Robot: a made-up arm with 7 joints.
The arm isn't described. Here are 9 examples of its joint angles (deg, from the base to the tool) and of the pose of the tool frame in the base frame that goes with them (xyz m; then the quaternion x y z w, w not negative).
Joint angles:
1: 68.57 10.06 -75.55 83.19 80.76 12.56 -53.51
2: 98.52 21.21 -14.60 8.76 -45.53 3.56 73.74
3: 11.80 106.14 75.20 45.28 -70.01 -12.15 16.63
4: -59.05 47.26 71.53 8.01 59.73 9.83 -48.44
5: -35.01 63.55 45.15 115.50 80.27 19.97 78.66
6: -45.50 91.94 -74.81 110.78 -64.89 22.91 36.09
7: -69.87 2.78 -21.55 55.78 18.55 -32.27 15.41
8: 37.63 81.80 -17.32 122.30 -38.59 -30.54 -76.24
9: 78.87 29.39 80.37 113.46 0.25 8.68 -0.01
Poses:
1: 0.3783 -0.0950 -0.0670 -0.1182 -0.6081 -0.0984 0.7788
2: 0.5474 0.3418 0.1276 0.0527 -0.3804 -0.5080 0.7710
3: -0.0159 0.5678 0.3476 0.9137 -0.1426 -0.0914 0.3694
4: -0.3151 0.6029 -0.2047 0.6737 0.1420 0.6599 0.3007
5: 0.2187 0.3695 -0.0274 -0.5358 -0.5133 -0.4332 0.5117
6: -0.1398 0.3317 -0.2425 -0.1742 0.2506 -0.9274 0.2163
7: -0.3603 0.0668 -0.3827 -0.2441 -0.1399 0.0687 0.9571
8: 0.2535 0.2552 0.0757 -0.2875 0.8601 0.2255 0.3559
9: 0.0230 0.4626 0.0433 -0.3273 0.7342 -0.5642 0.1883
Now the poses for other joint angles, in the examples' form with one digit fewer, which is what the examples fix.
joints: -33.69 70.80 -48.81 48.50 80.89 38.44 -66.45
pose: -0.055 0.549 -0.355 0.672 0.325 -0.078 0.661
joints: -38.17 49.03 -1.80 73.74 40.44 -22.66 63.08
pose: 0.073 0.418 -0.383 -0.357 -0.406 -0.310 0.782
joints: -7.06 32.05 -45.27 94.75 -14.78 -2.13 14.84
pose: 0.171 0.096 -0.366 -0.148 -0.490 -0.586 0.628
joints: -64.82 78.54 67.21 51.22 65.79 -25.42 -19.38
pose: 0.147 0.657 -0.033 0.510 -0.689 0.214 0.469
